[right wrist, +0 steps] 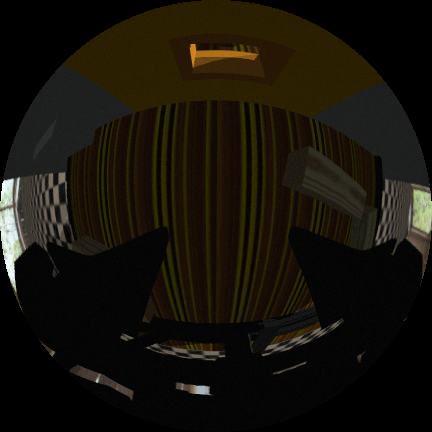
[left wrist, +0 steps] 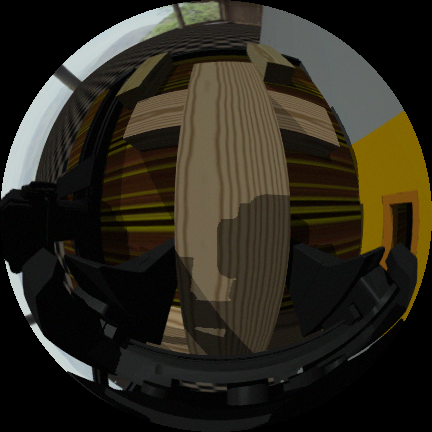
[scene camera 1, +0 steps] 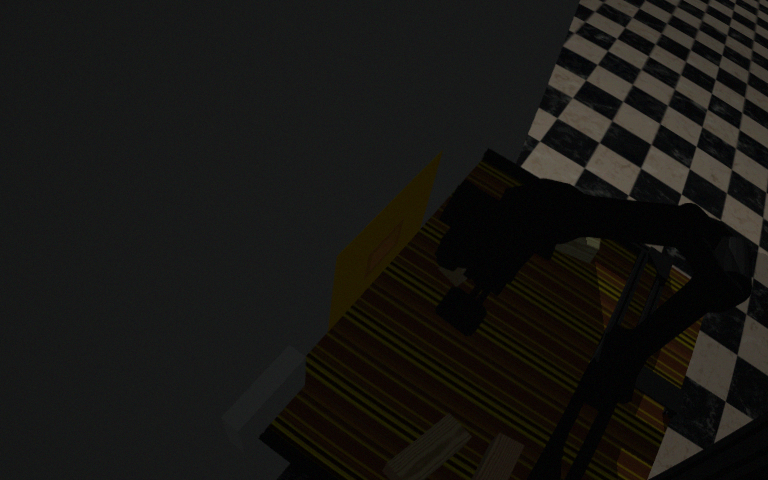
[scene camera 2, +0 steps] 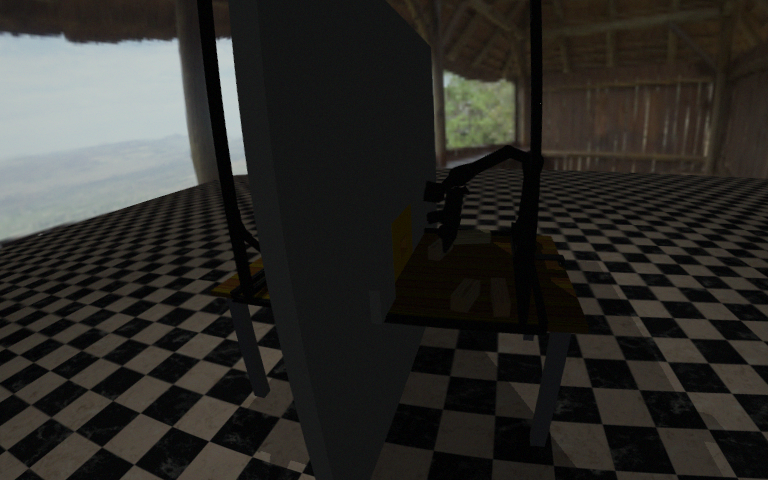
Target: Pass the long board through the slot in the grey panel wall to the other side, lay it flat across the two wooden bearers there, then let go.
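Frame: origin at the left arm's base, x ahead, y left, z up, level; metres.
Where they show: left gripper, fingertip midpoint: [left wrist: 230, 239]; right gripper, fingertip midpoint: [right wrist: 230, 232] [scene camera 2: 446, 247]; left arm's base at its link origin: [left wrist: 80, 219]; right arm's base at its link origin: [right wrist: 236, 335] [scene camera 1: 599, 392].
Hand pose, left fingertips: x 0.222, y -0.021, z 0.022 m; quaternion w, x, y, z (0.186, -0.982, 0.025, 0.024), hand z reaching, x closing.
Things, the pixels of their top centre, and the offset from my left fingertips. "*": a spot on its surface instead.
- long pale board at its top centre: [left wrist: 233, 233] dy +0.008, dx +0.001, dz +0.028 m
- crosswise wooden piece at a spot on its surface: [left wrist: 310, 120] * dy +0.116, dx +0.097, dz -0.004 m
- slot's orange-brown frame at a spot on its surface: [right wrist: 180, 60] * dy -0.059, dx +0.262, dz +0.045 m
- pale block at its top centre: [right wrist: 343, 188] [scene camera 2: 441, 241] dy +0.138, dx +0.375, dz +0.008 m
- grey block at a spot on its surface: [scene camera 1: 263, 390] * dy -0.326, dx +0.278, dz +0.058 m
The long pale board [left wrist: 215, 150] lies between my left fingers in the left wrist view and runs away over a crosswise wooden piece [left wrist: 310, 120]. I cannot tell whether they touch. My left gripper [left wrist: 230, 239] is shut on the board. The slot's orange-brown frame [left wrist: 386, 220] [right wrist: 180, 60] is in a yellow area [left wrist: 385, 155] [right wrist: 125, 70] of the grey panel wall [scene camera 1: 226, 169] [scene camera 2: 345, 169]. My right gripper [right wrist: 230, 232] is open and empty, above the striped table on the wall's other side. Two wooden blocks there [scene camera 1: 427, 447] [scene camera 1: 498, 458] look like the bearers.
More wooden blocks lie near the far corners in the left wrist view, at left [left wrist: 145, 80] and right [left wrist: 272, 62]. In the right wrist view, a pale block [right wrist: 332, 180] lies right of the fingers. A grey block [scene camera 1: 263, 390] [scene camera 2: 375, 308] juts from the wall. The light is dim.
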